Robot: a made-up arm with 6 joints. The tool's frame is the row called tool. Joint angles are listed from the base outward. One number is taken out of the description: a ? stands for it. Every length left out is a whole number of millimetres.
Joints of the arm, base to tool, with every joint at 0 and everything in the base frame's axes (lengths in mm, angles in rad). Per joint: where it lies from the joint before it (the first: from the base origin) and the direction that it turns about. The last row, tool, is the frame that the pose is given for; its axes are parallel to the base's.
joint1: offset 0 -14 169 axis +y
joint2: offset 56 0 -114 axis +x
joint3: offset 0 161 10 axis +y
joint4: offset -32 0 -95 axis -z
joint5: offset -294 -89 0 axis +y
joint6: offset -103 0 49 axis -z
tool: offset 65 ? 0
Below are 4 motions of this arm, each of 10 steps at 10 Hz.
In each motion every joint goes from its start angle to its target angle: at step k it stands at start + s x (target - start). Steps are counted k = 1, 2, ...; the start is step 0. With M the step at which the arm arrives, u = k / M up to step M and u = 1 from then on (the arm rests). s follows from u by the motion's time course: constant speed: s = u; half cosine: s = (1 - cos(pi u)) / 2; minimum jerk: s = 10 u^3 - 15 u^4 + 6 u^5.
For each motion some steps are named. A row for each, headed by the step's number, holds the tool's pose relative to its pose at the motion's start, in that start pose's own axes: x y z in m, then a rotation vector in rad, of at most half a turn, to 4 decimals.
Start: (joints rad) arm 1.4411 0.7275 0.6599 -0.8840 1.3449 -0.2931
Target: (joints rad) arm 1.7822 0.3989 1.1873 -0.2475 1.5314 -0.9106
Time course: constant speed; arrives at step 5
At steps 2, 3, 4, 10:
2: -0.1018 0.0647 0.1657 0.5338 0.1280 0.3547
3: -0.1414 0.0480 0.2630 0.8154 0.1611 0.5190
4: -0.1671 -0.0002 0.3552 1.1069 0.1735 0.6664
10: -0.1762 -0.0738 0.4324 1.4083 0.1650 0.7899

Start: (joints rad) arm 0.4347 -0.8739 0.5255 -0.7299 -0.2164 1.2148
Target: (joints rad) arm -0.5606 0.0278 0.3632 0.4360 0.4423 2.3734
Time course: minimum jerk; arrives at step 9
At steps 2, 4, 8, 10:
2: 0.0191 -0.0040 -0.0053 0.0541 -0.0093 -0.1959
4: 0.0602 -0.0552 -0.0529 0.3077 0.1270 -0.9732
8: -0.0556 0.0112 -0.2347 0.5711 1.1202 -1.8401
10: -0.0591 0.0159 -0.2369 0.5689 1.1460 -1.8447

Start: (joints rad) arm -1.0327 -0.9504 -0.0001 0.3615 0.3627 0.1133
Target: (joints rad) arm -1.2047 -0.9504 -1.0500 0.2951 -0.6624 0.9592
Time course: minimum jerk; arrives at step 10
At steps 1, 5, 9, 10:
1: 0.0031 0.0001 -0.0018 0.0055 -0.0175 -0.0066
5: 0.1682 -0.0172 -0.0246 0.5179 -0.9505 -0.3990
9: 0.2551 -0.0880 -0.0401 1.3924 -1.6957 -0.6123
10: 0.2567 -0.0894 -0.0413 1.4106 -1.7064 -0.6122

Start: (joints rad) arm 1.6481 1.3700 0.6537 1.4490 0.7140 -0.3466
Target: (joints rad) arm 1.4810 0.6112 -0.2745 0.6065 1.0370 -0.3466
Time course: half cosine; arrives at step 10
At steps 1, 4, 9, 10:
1: 0.0008 -0.0040 -0.0062 0.0029 -0.0141 0.0234
4: 0.0479 -0.0723 -0.1032 -0.0411 -0.2276 0.3297
9: 0.3640 -0.2337 -0.2143 -0.5393 -0.7499 0.7616
10: 0.3802 -0.2393 -0.2121 -0.5676 -0.7719 0.7698

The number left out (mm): 276
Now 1 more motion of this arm.
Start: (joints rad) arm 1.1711 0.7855 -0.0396 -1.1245 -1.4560 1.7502
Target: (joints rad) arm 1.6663 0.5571 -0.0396 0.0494 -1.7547 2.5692
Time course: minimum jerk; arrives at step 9
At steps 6, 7, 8, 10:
6: -0.3845 -0.0855 0.1236 0.4205 -1.1103 -0.6053
7: -0.4653 -0.0918 0.0970 0.5333 -1.2735 -0.6188
8: -0.5027 -0.0948 0.0786 0.5904 -1.3480 -0.6143
10: -0.5091 -0.0954 0.0750 0.6007 -1.3609 -0.6127

